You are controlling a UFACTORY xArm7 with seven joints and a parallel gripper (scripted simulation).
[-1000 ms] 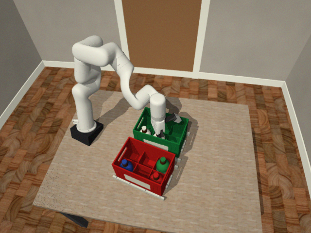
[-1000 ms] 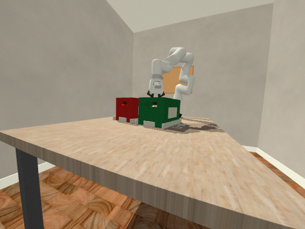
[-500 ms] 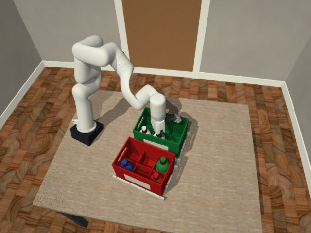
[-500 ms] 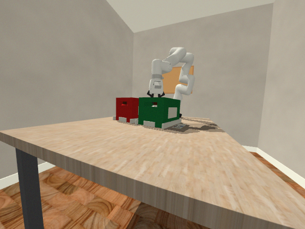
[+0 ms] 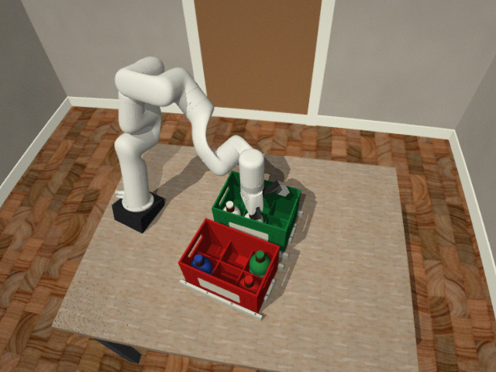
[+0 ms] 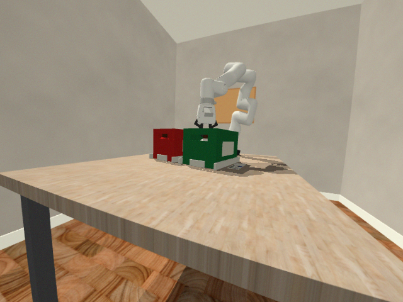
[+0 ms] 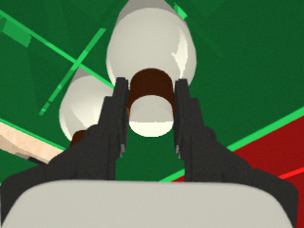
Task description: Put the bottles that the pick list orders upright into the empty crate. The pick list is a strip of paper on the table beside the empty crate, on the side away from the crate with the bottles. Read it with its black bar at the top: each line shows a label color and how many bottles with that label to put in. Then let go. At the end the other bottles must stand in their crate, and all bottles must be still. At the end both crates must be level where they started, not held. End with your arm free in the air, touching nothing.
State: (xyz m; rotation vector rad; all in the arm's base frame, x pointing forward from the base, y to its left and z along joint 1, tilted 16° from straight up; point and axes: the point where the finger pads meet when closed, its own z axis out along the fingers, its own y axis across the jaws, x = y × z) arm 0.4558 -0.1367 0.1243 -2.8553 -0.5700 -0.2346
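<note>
The white-labelled bottle is 70 mm below my hand. Round my hand: green crate 70 mm below, 40 mm to the left, 10 mm ahead; then red crate 180 mm to the right, 70 mm below, 70 mm behind; then green-labelled bottle 170 mm to the right, 70 mm below, 30 mm ahead.
</note>
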